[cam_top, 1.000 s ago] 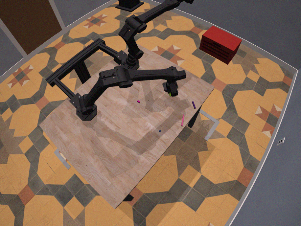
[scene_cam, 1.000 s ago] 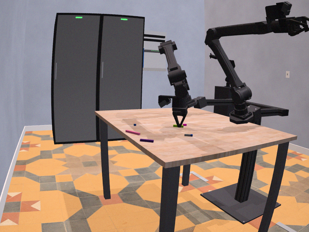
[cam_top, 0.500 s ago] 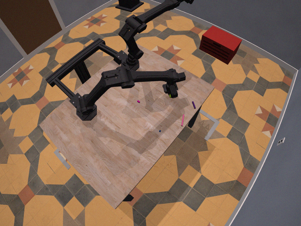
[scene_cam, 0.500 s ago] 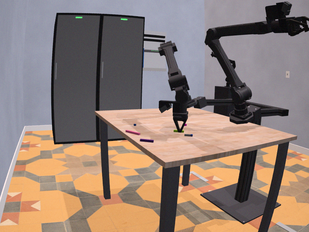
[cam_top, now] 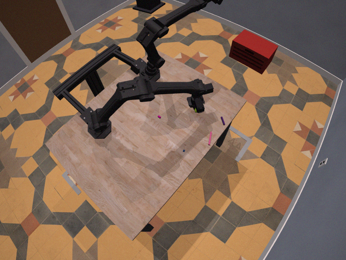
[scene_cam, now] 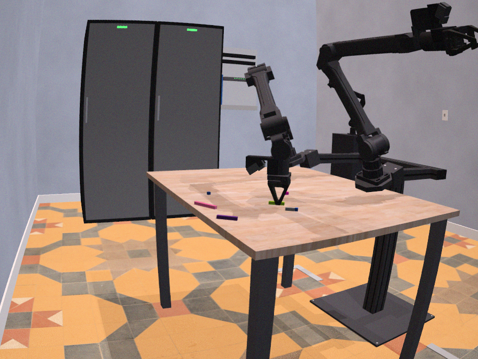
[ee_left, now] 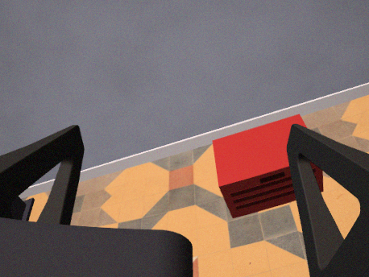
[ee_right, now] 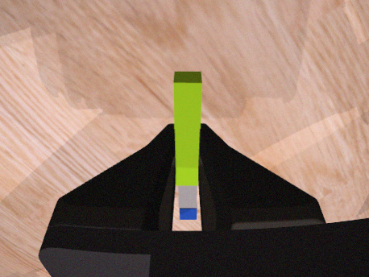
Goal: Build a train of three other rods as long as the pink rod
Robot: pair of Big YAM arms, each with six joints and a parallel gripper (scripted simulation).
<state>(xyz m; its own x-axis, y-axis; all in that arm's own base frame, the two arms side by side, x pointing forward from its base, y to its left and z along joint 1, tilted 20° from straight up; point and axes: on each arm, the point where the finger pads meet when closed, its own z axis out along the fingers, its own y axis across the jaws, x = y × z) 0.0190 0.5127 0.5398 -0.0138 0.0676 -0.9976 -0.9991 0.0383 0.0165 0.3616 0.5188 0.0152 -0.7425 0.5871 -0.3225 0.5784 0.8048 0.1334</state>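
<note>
My right gripper is now right at the lime rod. Also, from my right hand: grey rod (3 cm behind, 3 cm to the left, 2 cm below).
</note>
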